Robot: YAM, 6 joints.
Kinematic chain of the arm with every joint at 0, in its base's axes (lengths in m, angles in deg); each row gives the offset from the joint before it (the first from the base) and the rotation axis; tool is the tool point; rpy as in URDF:
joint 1: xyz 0 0 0.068 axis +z
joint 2: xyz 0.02 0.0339 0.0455 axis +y
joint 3: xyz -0.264 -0.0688 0 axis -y
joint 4: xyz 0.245 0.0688 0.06 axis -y
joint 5: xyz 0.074 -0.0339 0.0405 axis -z
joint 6: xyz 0.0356 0 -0.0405 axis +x
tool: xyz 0 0 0 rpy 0 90 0
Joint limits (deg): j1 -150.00..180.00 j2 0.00..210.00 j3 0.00..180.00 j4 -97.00..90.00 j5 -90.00..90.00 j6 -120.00..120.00
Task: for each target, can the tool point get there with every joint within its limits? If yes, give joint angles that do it. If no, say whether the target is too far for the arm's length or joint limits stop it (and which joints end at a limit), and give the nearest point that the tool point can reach.
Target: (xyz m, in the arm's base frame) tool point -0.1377 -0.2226 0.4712
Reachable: yes | joints -116.53 70.15 80.60 -7.07 41.97 -74.27
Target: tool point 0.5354 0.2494 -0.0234
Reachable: yes | joints 25.98 183.53 163.29 -38.29 16.92 -27.45
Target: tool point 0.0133 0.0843 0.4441
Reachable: yes | joints 93.81 38.59 39.77 74.46 32.01 4.38
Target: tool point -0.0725 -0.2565 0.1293
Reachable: yes | joints -113.02 111.65 58.83 -71.84 -70.61 22.82
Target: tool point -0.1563 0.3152 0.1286
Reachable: yes | joints 113.61 116.06 74.66 -52.95 -28.40 -61.72
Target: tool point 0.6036 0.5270 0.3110
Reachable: no: too far | nearest point 0.4721 0.4122 0.2669 | short by 0.180 m
